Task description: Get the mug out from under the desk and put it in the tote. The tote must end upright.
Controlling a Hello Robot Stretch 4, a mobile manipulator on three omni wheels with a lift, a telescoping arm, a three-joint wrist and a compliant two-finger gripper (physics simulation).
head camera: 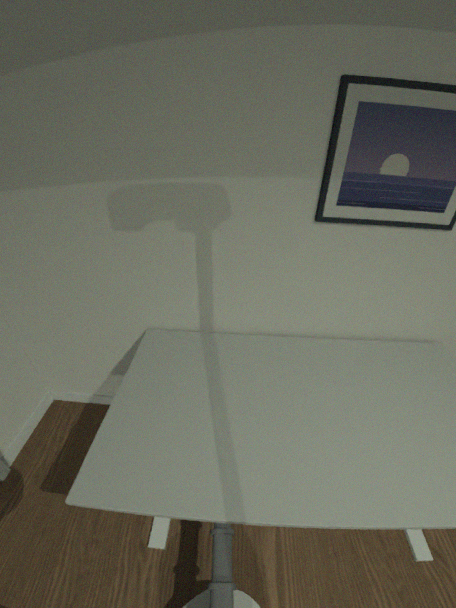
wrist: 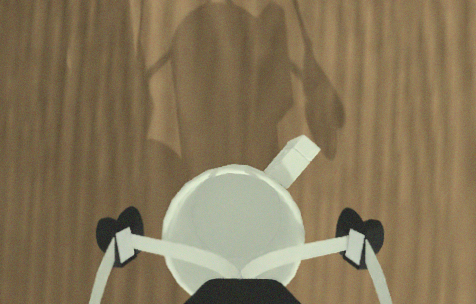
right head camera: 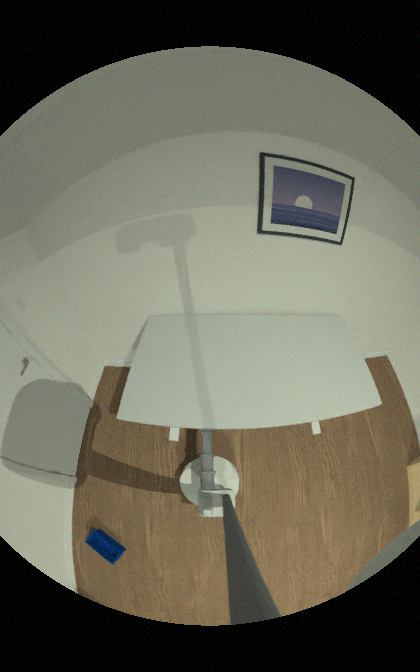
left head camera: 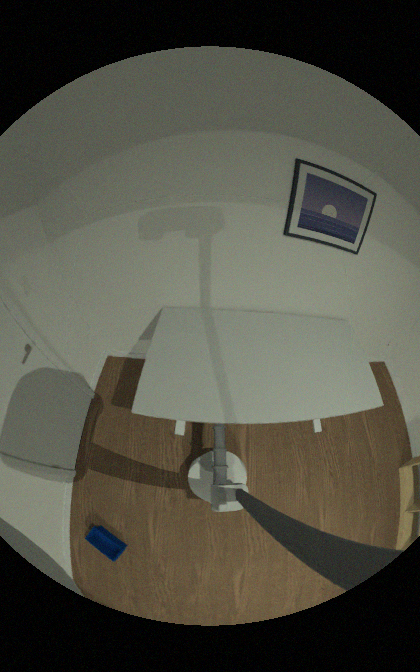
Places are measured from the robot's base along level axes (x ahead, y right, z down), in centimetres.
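Pixels of known places: gripper, fingertip midpoint: [wrist: 239, 227].
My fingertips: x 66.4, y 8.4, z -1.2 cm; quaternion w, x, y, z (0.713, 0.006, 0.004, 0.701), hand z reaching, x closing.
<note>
Behind a point stands the place of what it marks.
A white mug [wrist: 235, 210] @(x 67.2, y 7.9, z 1.9 cm) stands upright on the wood floor in the wrist view, seen from above, its handle pointing up and to the right. My gripper [wrist: 239, 227] @(x 66.4, y 8.4, z -1.2 cm) is open above it, one black fingertip on each side of the mug with a gap to each. The gripper is hidden under the desk in the head views. The white desk [head camera: 300, 425] @(x 56.8, y 26.8, z -69.2 cm) [left head camera: 260, 370] [right head camera: 250, 375] covers the far part of my arm. The blue tote [left head camera: 106, 542] [right head camera: 105, 545] stands on the floor at the lower left of the left and right head views.
A grey rounded piece of furniture [left head camera: 47, 420] [right head camera: 45, 430] stands at the left. A light wooden piece [left head camera: 407, 500] [right head camera: 414, 492] stands at the right edge. The desk's white feet [head camera: 160, 532] [left head camera: 180, 428] [right head camera: 174, 433] stick out under its front edge, left and right of my arm [head camera: 222, 555] @(x 25.8, y 0.1, z -42.2 cm) [left head camera: 219, 450] [right head camera: 207, 455].
</note>
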